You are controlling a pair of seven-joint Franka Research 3 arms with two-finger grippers.
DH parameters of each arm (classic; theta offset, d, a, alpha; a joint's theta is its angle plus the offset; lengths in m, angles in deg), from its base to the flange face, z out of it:
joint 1: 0 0.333 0 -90
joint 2: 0 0 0 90
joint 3: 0 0.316 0.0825 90
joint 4: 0 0 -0.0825 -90
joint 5: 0 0.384 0 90
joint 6: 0 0 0.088 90
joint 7: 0 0.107 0 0
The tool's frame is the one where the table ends.
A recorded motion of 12 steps. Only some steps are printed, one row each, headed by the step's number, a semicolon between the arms.
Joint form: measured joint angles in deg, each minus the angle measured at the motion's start. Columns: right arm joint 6, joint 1, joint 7, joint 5, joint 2, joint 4, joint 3; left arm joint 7, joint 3, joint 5, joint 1, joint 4, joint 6, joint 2.
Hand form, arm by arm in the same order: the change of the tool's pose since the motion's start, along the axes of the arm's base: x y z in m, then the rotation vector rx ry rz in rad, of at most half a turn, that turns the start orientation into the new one. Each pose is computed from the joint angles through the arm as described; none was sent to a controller.
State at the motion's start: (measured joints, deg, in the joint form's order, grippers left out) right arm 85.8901 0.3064 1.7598 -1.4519 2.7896 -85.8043 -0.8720; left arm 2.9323 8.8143 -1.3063 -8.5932 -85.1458 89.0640 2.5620
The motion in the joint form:
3: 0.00 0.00 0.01 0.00 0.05 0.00 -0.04; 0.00 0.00 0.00 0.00 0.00 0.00 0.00
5: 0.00 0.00 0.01 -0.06 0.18 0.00 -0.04; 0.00 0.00 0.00 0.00 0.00 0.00 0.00
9: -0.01 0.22 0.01 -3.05 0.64 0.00 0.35; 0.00 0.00 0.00 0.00 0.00 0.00 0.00
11: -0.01 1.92 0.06 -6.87 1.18 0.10 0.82; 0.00 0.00 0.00 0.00 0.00 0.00 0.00
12: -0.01 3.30 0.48 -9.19 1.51 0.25 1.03; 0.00 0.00 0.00 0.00 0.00 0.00 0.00
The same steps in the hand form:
3: 0.0002 -0.0004 -0.0005 0.0000 0.0009 -0.0009; 0.0000 0.0000 0.0000 0.0000 0.0000 0.0000
5: 0.0009 -0.0005 -0.0018 -0.0011 0.0031 -0.0009; 0.0000 0.0000 0.0000 0.0000 0.0000 0.0000
9: 0.0033 -0.0005 -0.0060 -0.0530 0.0116 0.0087; 0.0000 0.0000 0.0000 0.0000 0.0000 0.0000
11: 0.0062 0.0134 -0.0097 -0.1195 0.0172 0.0449; 0.0000 0.0000 0.0000 0.0000 0.0000 0.0000
12: 0.0078 0.0247 -0.0110 -0.1605 0.0168 0.0649; 0.0000 0.0000 0.0000 0.0000 0.0000 0.0000

